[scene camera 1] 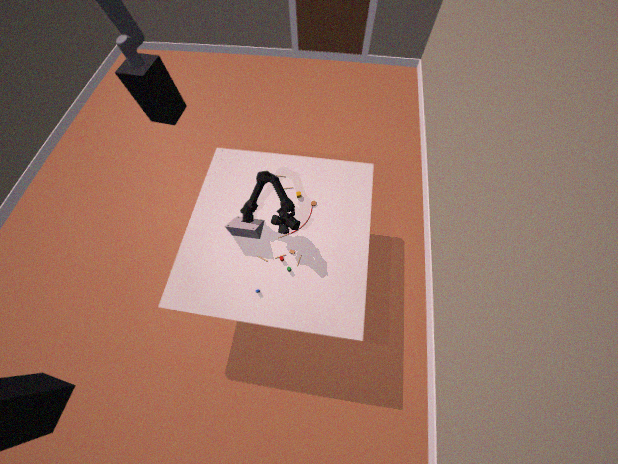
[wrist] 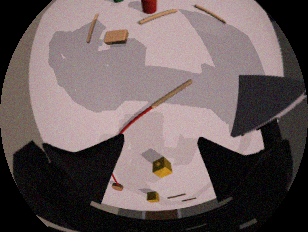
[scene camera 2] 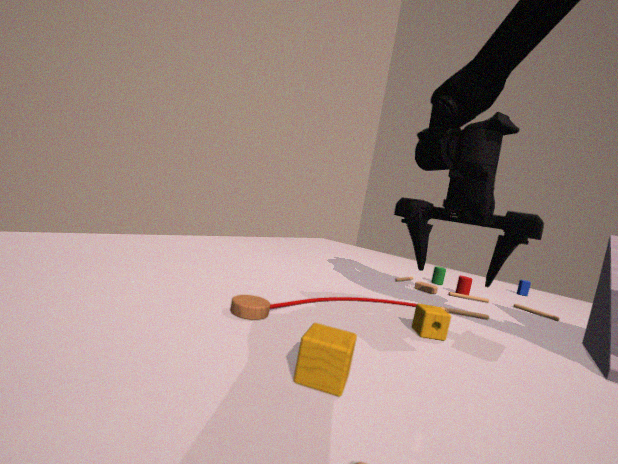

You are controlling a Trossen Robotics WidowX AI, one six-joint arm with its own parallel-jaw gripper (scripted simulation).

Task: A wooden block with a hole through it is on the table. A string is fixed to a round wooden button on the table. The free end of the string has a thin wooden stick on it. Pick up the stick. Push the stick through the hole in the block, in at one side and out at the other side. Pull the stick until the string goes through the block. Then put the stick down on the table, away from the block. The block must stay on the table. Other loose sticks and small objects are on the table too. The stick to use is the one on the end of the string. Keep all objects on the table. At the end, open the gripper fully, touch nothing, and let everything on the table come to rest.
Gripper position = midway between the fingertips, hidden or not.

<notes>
My gripper point(scene camera 2: 452, 278) is open, holding nothing. Further things: a round wooden button point(scene camera 2: 250, 307).
My gripper also shows in the wrist view point(wrist: 162, 140).
</notes>
